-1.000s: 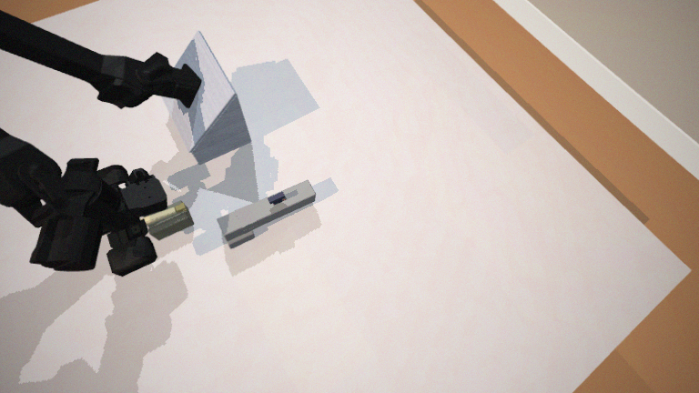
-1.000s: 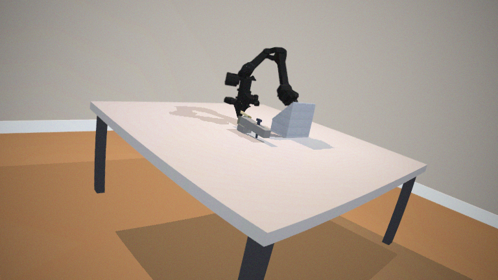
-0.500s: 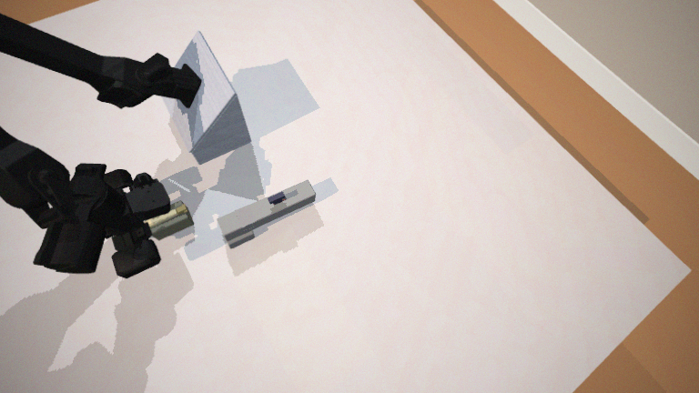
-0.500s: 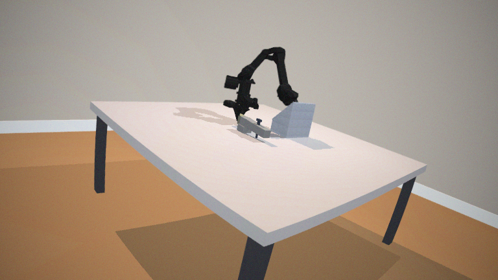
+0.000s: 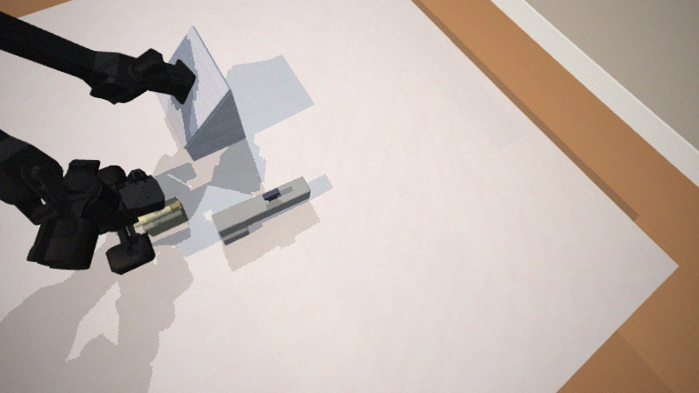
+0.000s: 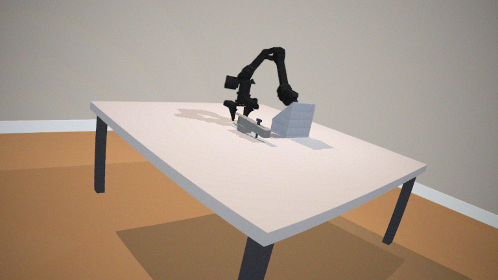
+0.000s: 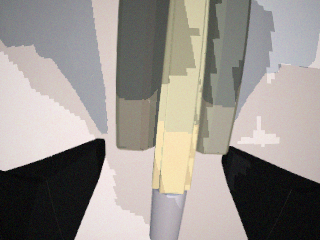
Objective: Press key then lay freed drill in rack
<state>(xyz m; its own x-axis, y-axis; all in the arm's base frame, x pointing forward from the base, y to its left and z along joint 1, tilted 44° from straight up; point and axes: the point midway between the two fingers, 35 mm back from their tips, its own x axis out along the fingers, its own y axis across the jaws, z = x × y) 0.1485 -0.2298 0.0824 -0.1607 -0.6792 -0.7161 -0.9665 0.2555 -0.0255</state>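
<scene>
Now: the pale grey drill 10 mm ahead of my gripper tip, 40 mm to the left of it and 30 mm above it. Also, from my gripper tip: grey block: 120 mm ahead, 200 mm to the left, 30 mm above; then dark blue key: 120 mm ahead, 220 mm to the left, 40 mm above; then olive-grey rack: 10 mm ahead, 50 mm to the left, 10 mm above.
</scene>
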